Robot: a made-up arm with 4 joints.
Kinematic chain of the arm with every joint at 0, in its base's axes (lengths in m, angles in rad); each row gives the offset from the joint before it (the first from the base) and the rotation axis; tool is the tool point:
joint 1: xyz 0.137 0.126 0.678 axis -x
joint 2: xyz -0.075 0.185 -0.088 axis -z
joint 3: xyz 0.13 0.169 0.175 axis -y
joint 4: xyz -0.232 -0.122 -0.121 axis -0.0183 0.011 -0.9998
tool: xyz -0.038 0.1 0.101
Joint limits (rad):
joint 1: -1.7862..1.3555
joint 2: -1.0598..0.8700
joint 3: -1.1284..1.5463
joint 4: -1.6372..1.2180
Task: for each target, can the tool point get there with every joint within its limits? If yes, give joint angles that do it. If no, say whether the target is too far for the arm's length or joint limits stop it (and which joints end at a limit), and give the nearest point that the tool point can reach.
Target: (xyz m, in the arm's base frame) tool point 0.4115 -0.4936 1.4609
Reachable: no: too far | nearest point 0.1404 -0.1556 1.0339 | short by 0.608 m
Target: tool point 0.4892 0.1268 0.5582
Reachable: no: joint limits stop it (at a limit: joint 2, joint 3) | nearest point 0.2690 0.1273 0.4809 | short by 0.233 m
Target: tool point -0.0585 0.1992 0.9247
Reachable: yes | joints -1.2310 -0.8385 0.3129 0.9395
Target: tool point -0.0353 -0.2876 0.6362
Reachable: no: joint limits stop it (at a limit: joint 1, joint 2) | nearest point -0.0134 -0.2277 0.7181 | short by 0.104 m
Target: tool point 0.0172 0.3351 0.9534
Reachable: yes | joints -1.0382 0.0778 0.5058 0.4210
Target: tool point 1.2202 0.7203 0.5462
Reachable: no: too far | nearest point 0.2642 0.4110 0.6148 | short by 1.007 m
